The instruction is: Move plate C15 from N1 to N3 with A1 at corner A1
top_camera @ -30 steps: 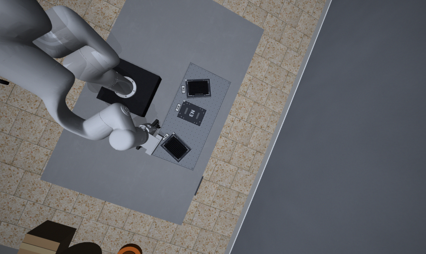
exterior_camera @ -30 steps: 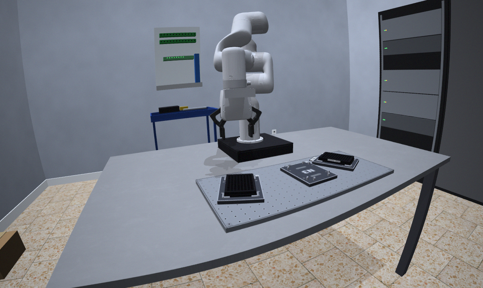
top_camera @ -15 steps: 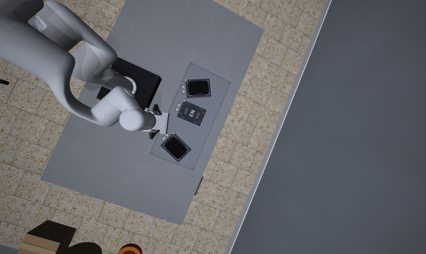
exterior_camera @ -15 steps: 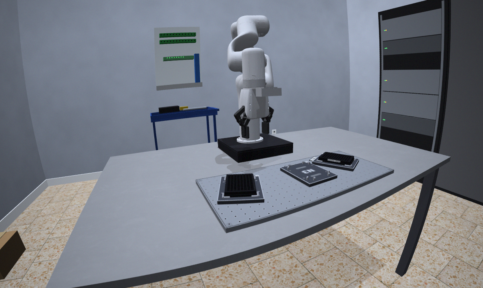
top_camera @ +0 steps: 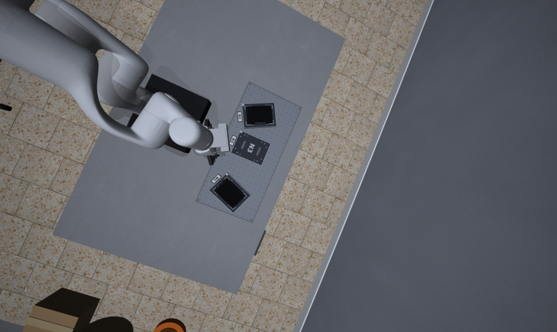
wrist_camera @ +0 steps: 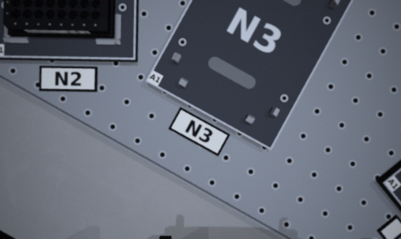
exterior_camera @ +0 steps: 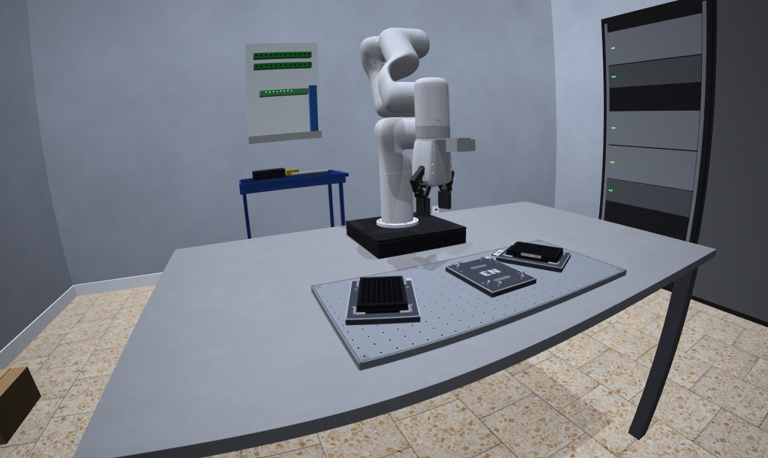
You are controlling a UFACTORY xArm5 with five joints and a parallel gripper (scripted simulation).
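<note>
My gripper is now 130 mm short of the plate C15, 190 mm to the left of it and 110 mm above it. Round my hand: nest N3: 140 mm ahead, 60 mm to the left, 130 mm below.
</note>
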